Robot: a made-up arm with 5 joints.
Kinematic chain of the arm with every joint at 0, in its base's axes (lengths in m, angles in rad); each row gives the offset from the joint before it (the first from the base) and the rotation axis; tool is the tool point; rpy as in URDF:
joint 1: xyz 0.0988 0 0.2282 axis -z
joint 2: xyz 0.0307 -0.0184 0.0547 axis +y
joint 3: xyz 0.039 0 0.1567 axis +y
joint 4: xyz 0.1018 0 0.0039 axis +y
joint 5: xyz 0.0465 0.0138 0 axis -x
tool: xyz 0 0 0 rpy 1.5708 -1.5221 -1.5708
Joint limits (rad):
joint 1: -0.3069..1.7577
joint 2: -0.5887..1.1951
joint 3: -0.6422..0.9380
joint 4: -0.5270..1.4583
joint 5: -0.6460..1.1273
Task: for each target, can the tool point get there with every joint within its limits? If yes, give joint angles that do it. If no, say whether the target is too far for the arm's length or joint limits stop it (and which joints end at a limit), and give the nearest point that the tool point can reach.
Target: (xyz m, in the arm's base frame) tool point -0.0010 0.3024 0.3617
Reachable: no: joint limits stop it (at a limit: joint 1, joint 2, joint 3, joint 4) | nearest point 0.1595 0.0144 0.3585 | short by 0.330 m
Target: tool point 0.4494 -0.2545 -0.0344
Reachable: no: too far | nearest point 0.3231 -0.1628 0.1835 | short by 0.268 m
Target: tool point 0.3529 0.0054 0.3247
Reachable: yes | joints -0.0393 0.5374 -0.2220 1.0003 0.3393
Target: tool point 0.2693 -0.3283 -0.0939
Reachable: no: too far | nearest point 0.2148 -0.2234 0.1688 | short by 0.288 m
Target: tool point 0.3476 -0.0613 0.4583
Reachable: yes | joints 0.2236 0.2858 -0.4779 -0.0864 0.8268
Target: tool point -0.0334 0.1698 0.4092
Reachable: no: joint limits stop it (at a limit: joint 1, joint 2, joint 3, joint 4) | nearest point 0.1595 0.0144 0.3585 | short by 0.253 m
